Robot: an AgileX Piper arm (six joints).
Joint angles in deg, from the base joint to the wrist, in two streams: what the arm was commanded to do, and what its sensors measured. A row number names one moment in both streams.
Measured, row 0:
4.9 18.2 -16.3 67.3 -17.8 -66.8
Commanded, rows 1 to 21:
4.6 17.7 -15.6 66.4 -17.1 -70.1
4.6 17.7 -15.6 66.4 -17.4 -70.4
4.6 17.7 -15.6 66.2 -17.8 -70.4
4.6 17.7 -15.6 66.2 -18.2 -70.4
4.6 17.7 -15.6 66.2 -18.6 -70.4
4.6 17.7 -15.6 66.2 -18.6 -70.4
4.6 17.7 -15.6 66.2 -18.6 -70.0
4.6 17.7 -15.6 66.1 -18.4 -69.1
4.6 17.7 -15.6 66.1 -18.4 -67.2
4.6 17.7 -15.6 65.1 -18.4 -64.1
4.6 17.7 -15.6 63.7 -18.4 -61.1
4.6 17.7 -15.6 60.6 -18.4 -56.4
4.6 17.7 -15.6 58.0 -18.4 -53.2
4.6 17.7 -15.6 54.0 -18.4 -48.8
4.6 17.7 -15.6 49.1 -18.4 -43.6
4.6 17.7 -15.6 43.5 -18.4 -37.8
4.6 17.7 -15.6 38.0 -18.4 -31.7
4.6 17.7 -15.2 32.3 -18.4 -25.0
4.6 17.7 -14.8 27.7 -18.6 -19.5
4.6 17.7 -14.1 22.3 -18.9 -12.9
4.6 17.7 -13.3 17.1 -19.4 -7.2
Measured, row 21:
4.9 18.0 -15.5 37.3 -18.6 -30.2
